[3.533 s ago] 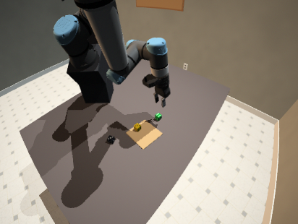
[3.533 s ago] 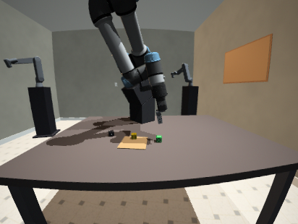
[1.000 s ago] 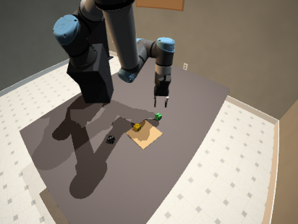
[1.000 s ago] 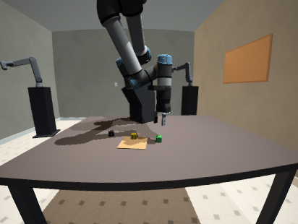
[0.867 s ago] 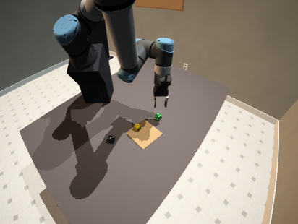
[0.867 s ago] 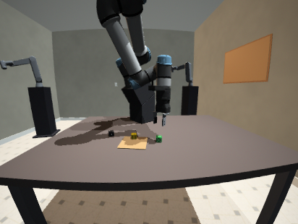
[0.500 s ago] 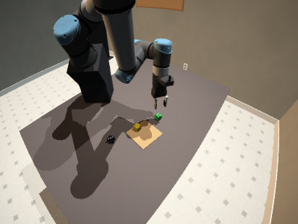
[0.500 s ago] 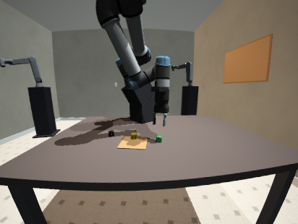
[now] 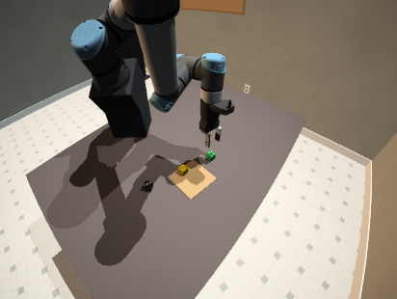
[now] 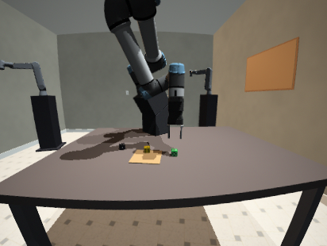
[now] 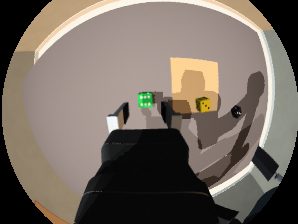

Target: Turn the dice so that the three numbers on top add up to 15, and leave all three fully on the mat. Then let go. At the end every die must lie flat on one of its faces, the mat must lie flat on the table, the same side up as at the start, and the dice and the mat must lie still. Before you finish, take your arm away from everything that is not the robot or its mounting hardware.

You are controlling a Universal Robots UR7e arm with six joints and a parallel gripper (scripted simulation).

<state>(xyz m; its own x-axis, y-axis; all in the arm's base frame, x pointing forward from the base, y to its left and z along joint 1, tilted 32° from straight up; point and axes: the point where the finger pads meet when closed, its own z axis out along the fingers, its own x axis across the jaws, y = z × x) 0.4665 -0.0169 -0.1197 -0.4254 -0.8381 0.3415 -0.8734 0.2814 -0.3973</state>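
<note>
Right now my hand is 90 mm above the green die. The rest, counted from my hand: black die (160 mm behind, 250 mm to the right, 90 mm below); then yellow die (70 mm behind, 120 mm to the right, 90 mm below); then tan mat (30 mm behind, 130 mm to the right, 110 mm below).
</note>
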